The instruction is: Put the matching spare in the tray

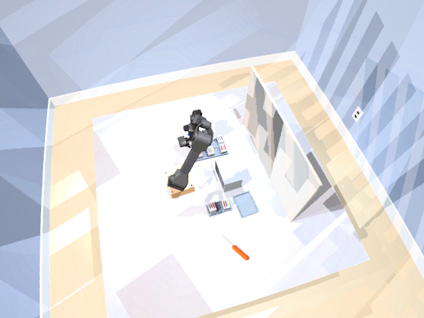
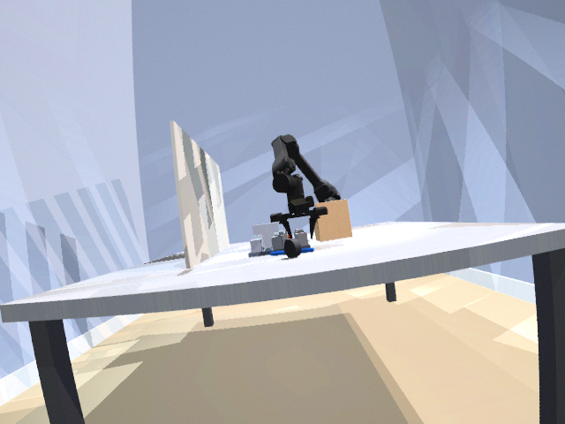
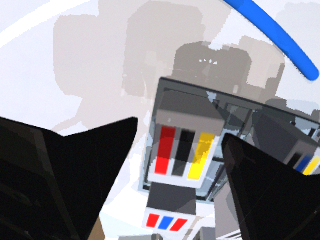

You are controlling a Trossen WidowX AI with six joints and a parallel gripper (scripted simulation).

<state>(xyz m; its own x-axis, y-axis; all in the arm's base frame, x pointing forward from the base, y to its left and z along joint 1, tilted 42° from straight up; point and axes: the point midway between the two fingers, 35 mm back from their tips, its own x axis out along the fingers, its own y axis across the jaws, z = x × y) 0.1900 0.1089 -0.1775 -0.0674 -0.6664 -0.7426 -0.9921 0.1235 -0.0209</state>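
Now: the grey spare block 10 mm above my gripper tip. Round my gripper tip: blue pen 80 mm to the left, 50 mm ahead, 20 mm below; then mounted unit 250 mm to the right, 90 mm ahead, 20 mm above; then black tape roll 160 mm to the left, 60 mm ahead.
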